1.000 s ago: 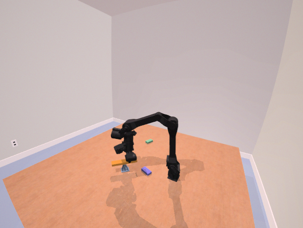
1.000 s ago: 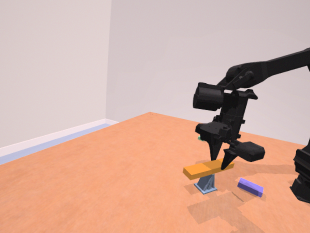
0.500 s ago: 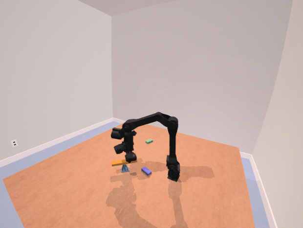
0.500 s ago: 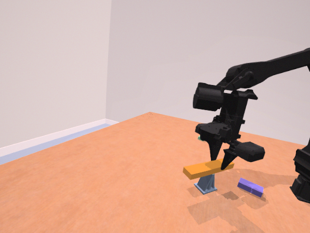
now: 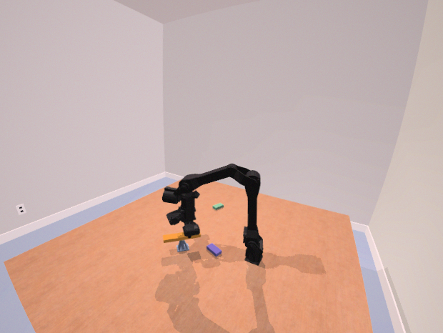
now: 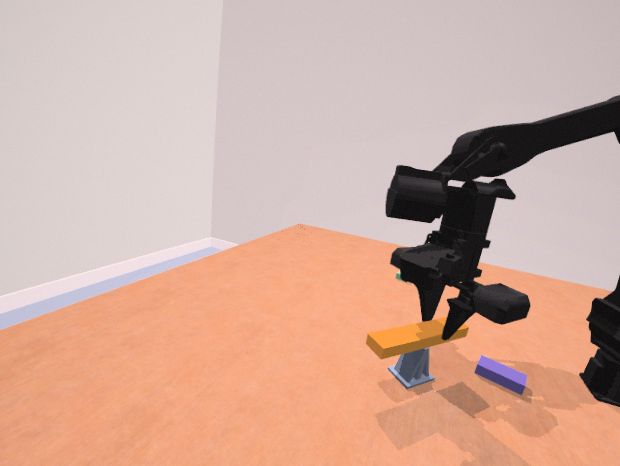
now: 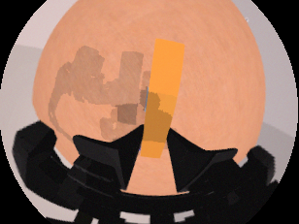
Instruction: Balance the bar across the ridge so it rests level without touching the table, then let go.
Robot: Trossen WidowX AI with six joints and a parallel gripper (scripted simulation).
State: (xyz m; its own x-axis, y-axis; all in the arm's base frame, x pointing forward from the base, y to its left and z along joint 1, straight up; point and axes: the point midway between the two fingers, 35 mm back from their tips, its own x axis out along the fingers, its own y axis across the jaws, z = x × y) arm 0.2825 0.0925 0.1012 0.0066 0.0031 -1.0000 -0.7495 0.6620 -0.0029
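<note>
The orange bar lies 2 cm ahead of my gripper tip and 2 cm to the left of it. From my gripper tip the other things lie so: purple block: 11 cm behind, 4 cm to the right, 6 cm below; then green block: 6 cm ahead, 38 cm to the right, 6 cm below.
</note>
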